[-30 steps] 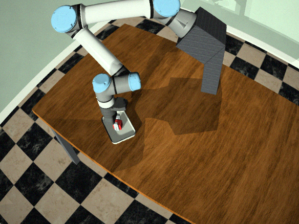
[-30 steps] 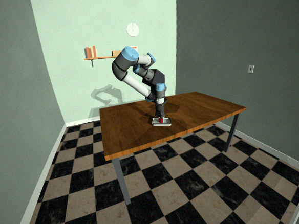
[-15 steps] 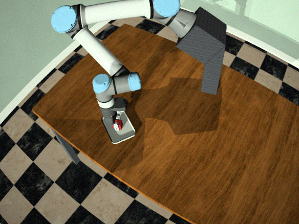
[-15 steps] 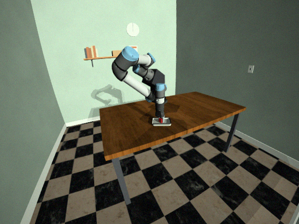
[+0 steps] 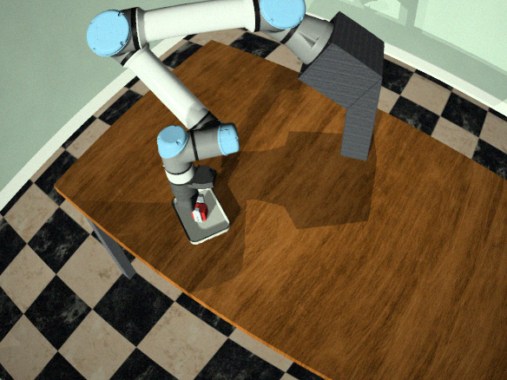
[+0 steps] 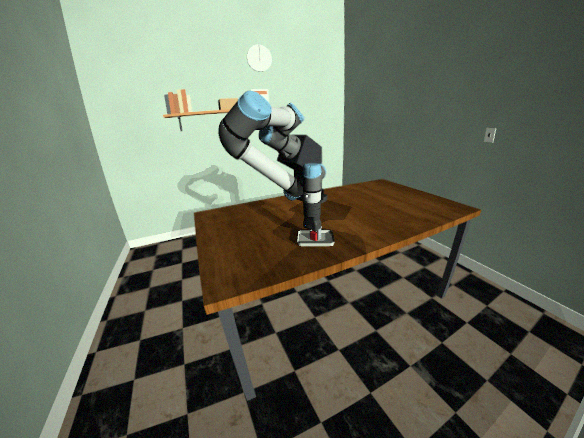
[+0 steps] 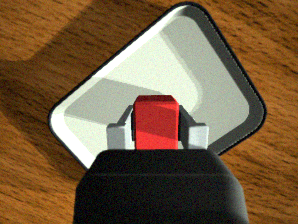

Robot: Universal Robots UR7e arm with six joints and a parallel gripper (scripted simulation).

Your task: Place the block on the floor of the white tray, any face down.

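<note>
Now: hand right at the red block. The rest, counted from my hand: white tray: 1 cm below.
</note>
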